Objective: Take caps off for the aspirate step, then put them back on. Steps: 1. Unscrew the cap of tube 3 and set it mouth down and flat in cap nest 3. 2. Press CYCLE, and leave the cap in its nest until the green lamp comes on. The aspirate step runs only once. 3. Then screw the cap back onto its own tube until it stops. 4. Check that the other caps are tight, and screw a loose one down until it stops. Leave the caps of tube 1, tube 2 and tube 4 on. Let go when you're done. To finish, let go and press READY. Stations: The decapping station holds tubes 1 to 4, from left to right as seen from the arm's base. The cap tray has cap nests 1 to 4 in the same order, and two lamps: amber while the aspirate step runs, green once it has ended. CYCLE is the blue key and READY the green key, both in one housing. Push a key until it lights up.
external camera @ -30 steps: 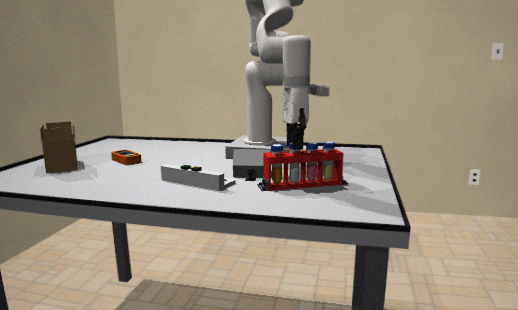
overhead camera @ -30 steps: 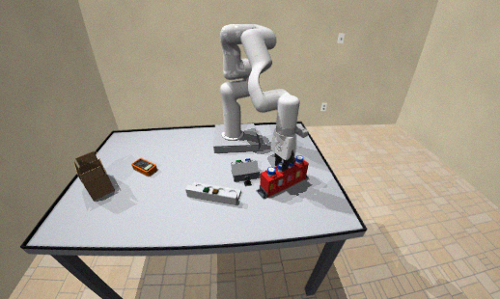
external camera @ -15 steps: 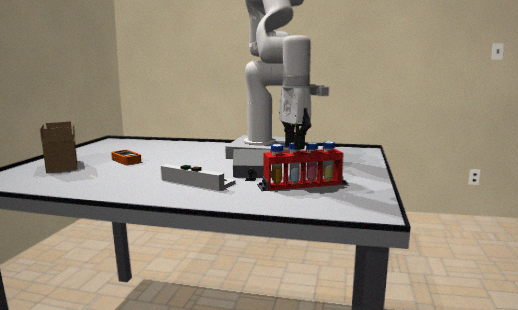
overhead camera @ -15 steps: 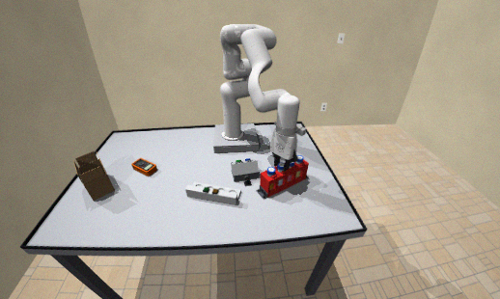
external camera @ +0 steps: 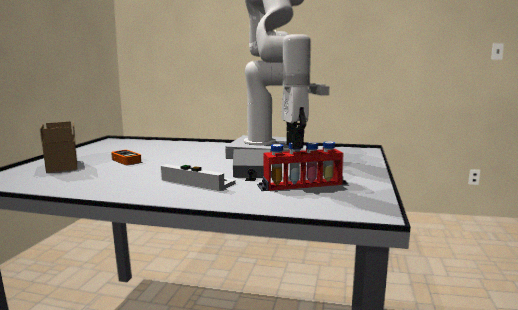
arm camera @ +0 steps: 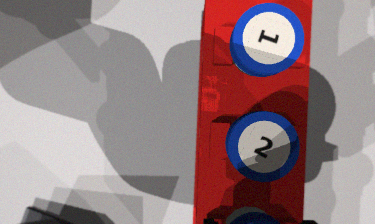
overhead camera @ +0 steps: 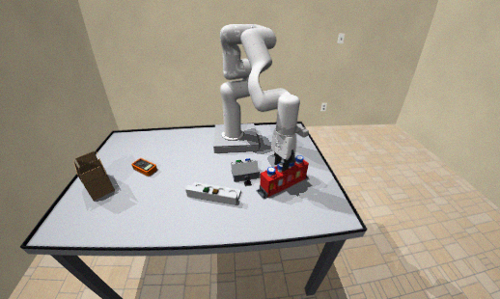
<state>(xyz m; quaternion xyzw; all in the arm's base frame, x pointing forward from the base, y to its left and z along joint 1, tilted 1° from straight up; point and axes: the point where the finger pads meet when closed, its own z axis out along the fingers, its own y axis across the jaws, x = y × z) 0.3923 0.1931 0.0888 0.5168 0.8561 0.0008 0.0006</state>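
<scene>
Right now my hand is 120 mm past the blue key, 130 mm to the left of it and 70 mm above it. Round my hand: green key: 120 mm behind, 170 mm to the right, 70 mm below; then grey key housing: 100 mm behind, 150 mm to the right, 80 mm below; then orange device: 170 mm behind, 660 mm to the right, 120 mm below.
</scene>
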